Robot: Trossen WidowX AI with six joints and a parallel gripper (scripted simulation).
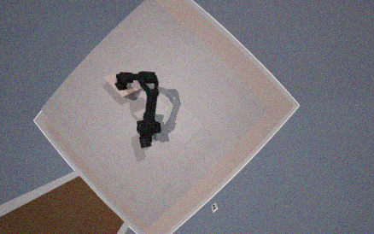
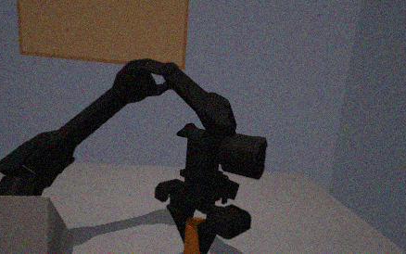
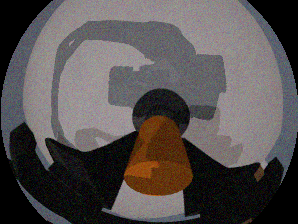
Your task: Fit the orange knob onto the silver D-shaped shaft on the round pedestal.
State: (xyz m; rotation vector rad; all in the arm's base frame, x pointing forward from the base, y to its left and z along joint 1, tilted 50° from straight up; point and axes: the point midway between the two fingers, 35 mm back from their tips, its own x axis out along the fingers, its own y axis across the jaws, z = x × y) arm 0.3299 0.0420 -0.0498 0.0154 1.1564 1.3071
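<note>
The dark round pedestal is 4 cm below my gripper tip. Also, from my gripper tip: orange knob 3 cm above.
</note>
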